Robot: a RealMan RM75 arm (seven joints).
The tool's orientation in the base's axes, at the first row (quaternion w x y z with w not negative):
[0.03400, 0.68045, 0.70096, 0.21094]
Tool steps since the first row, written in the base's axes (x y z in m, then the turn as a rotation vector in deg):
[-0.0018, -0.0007, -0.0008, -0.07, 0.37, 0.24]
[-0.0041, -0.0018, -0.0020, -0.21, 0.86, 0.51]
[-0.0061, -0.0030, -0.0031, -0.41, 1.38, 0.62]
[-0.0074, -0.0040, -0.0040, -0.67, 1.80, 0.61]
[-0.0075, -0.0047, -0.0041, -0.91, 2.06, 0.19]
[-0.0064, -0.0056, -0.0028, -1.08, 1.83, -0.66]
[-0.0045, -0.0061, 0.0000, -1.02, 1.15, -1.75]
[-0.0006, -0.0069, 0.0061, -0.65, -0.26, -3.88]
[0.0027, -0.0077, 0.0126, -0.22, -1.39, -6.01]
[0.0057, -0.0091, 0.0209, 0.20, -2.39, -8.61]
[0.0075, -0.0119, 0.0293, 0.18, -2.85, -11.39]
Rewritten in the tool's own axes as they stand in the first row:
[-0.0007, -0.0020, -0.0001, 0.42, 0.01, -0.15]
[-0.0019, -0.0045, 0.0000, 0.97, -0.04, -0.32]
[-0.0032, -0.0067, 0.0000, 1.51, -0.19, -0.36]
[-0.0043, -0.0083, 0.0002, 1.94, -0.45, -0.33]
[-0.0050, -0.0084, 0.0000, 2.11, -0.82, 0.04]
[-0.0056, -0.0069, -0.0010, 1.69, -1.27, 0.69]
[-0.0056, -0.0041, -0.0030, 0.77, -1.57, 1.54]
[-0.0052, 0.0016, -0.0075, -1.13, -1.93, 3.24]
[-0.0046, 0.0070, -0.0125, -2.77, -2.24, 5.04]
[-0.0042, 0.0126, -0.0194, -4.39, -2.72, 7.29]
[-0.0050, 0.0172, -0.0271, -5.50, -3.68, 9.70]

